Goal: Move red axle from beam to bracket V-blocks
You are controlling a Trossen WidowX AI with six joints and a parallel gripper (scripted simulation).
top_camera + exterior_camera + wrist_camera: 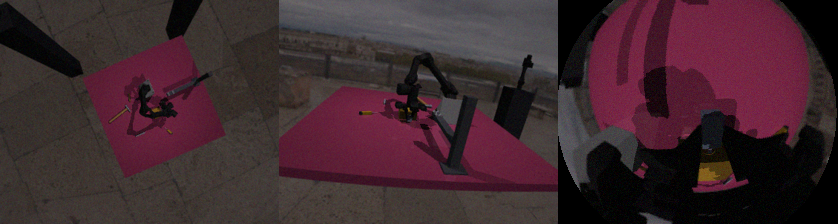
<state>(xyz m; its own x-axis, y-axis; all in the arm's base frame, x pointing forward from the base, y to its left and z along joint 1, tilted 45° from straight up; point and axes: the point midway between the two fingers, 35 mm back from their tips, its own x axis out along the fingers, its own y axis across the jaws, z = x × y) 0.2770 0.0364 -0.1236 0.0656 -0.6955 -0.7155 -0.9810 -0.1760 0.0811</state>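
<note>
My gripper tip is 2 cm to the left of the upright peg and 1 cm below it. The rest, counted from my gripper tip: black tool (26 cm ahead, 3 cm to the right, 1 cm below); then yellow block (9 cm to the right, 1 cm ahead, 1 cm above).
</note>
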